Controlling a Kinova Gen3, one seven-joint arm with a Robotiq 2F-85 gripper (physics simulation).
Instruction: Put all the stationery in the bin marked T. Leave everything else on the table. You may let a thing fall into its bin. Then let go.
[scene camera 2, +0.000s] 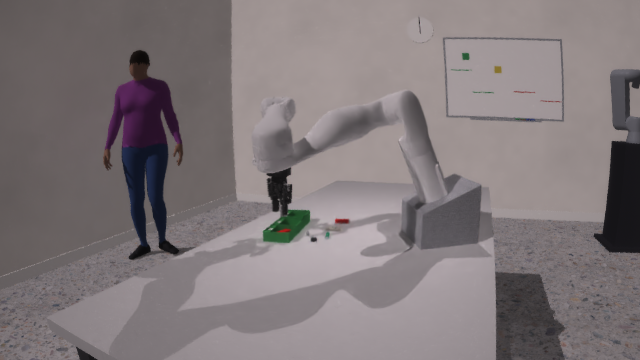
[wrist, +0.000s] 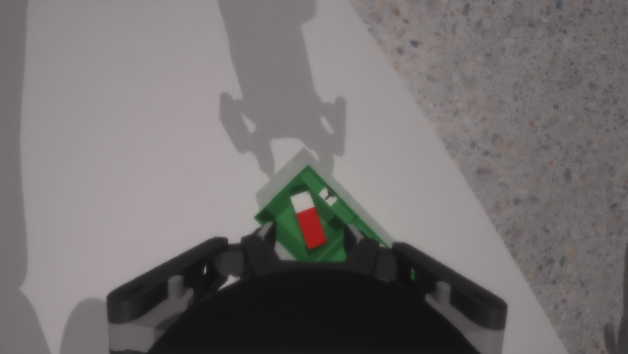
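Seen in the pictures: gripper, fingertip midpoint: (scene camera 2: 279, 214) (wrist: 310, 234); arm's base, link origin: (scene camera 2: 433, 196).
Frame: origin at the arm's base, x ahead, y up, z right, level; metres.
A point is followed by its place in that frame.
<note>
A red and white block (scene camera 2: 284, 231) @(y -0.114, x 0.454, z -0.096 m) (wrist: 311, 227) @(y -0.114, x 0.460, z -0.091 m), like an eraser, is inside the T compartment at the near end of the green bin (scene camera 2: 274, 237) @(y -0.119, x 0.465, z -0.147 m) (wrist: 315, 185) @(y -0.106, x 0.493, z -0.127 m). Whether it lies flat is hard to tell. The T label (wrist: 328, 196) @(y -0.105, x 0.497, z -0.109 m) shows on the bin's wall in the wrist view. My gripper (scene camera 2: 280, 210) @(y -0.055, x 0.464, z -0.102 m) (wrist: 310, 234) @(y -0.055, x 0.464, z -0.102 m) is open and empty above the bin, its fingers on either side of the block as seen from above. On the table right of the bin in the scene view lie a red piece (scene camera 2: 342, 220) @(y -0.123, x 0.324, z 0.103 m) and a small green piece (scene camera 2: 327, 234) @(y -0.124, x 0.324, z -0.058 m).
A small black piece (scene camera 2: 313, 239) @(y -0.126, x 0.351, z -0.110 m), a small pale piece (scene camera 2: 308, 233) @(y -0.124, x 0.386, z -0.062 m) and a flat light-coloured piece (scene camera 2: 333, 228) @(y -0.126, x 0.329, z 0.016 m) also lie right of the bin. The table's edge runs beyond the bin in the wrist view. A person (scene camera 2: 145, 115) stands left of the table.
</note>
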